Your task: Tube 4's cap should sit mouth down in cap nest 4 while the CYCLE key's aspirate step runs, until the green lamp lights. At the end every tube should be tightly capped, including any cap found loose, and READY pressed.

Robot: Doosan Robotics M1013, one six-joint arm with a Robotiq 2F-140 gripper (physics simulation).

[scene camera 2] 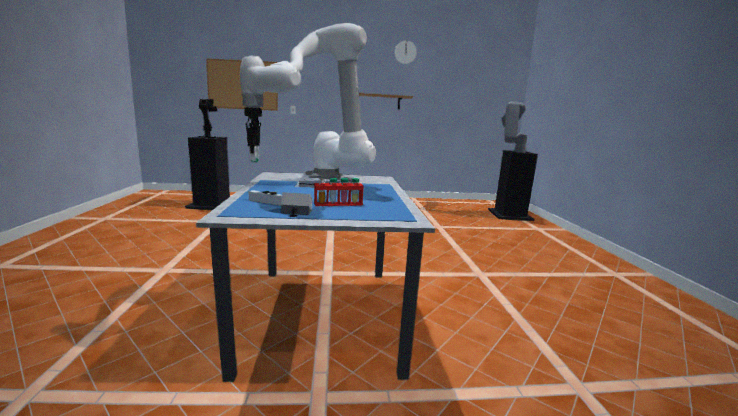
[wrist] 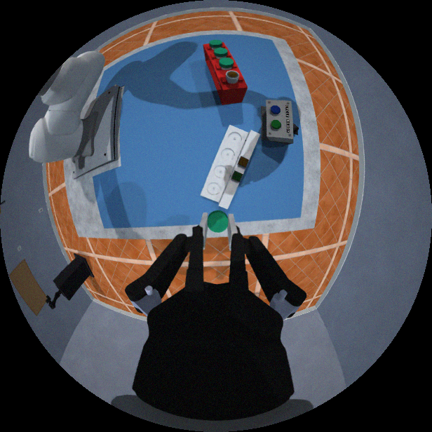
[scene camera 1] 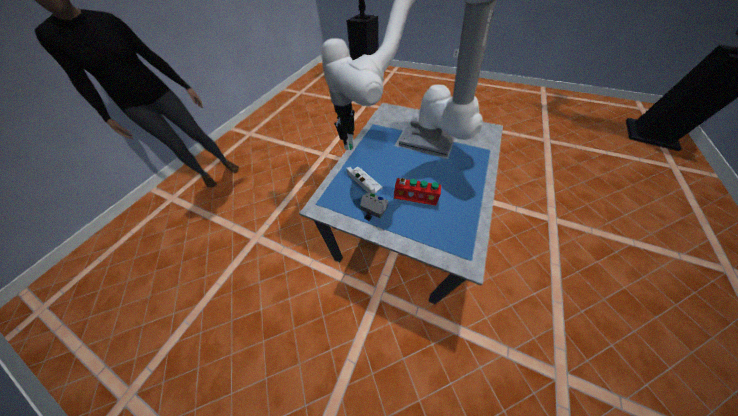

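Pixels of known places: gripper, fingertip midpoint: (scene camera 2: 254,160) (scene camera 1: 349,147); arm's base, link origin: (scene camera 2: 326,176) (scene camera 1: 428,130).
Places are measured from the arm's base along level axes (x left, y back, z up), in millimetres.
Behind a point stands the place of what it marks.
Observation:
My gripper (scene camera 1: 349,146) @(y -544, x -251, z 156 mm) (scene camera 2: 254,157) @(y -544, x -251, z 156 mm) (wrist: 217,220) is shut on a green cap (wrist: 217,221), high above the table's left edge, beyond the cap nest strip. The red rack (scene camera 1: 416,195) @(y -526, x 144, z -27 mm) (scene camera 2: 338,202) @(y -550, x 144, z -19 mm) (wrist: 232,93) holds tubes. Three of them wear green caps, and the tube (wrist: 232,76) at the end nearest the white strip stands open with brown content. The white nest strip (scene camera 1: 363,179) @(y -600, x -140, z 21 mm) (scene camera 2: 265,196) @(y -602, x -183, z 2 mm) (wrist: 223,162) has round nests without caps, and a dark amber lamp (wrist: 243,161) and a dark green lamp (wrist: 237,176). The grey key box (scene camera 1: 373,204) @(y -727, x -2, z 38 mm) (scene camera 2: 296,202) @(y -739, x -7, z 18 mm) (wrist: 279,134) has a blue key (wrist: 275,109) and a green key (wrist: 276,124).
A blue mat (scene camera 1: 439,227) @(y -649, x 316, z -31 mm) (scene camera 2: 382,211) @(y -622, x 350, z -31 mm) (wrist: 155,200) covers most of the grey table (scene camera 1: 392,240) @(y -819, x 152, z -34 mm) (scene camera 2: 361,225) @(y -832, x 269, z -34 mm) (wrist: 310,200). The arm's base plate (scene camera 1: 423,144) @(y -161, x 27, z 8 mm) (wrist: 100,135) is at the back. A person (scene camera 1: 124,77) stands on the floor left of the table in scene camera 1.

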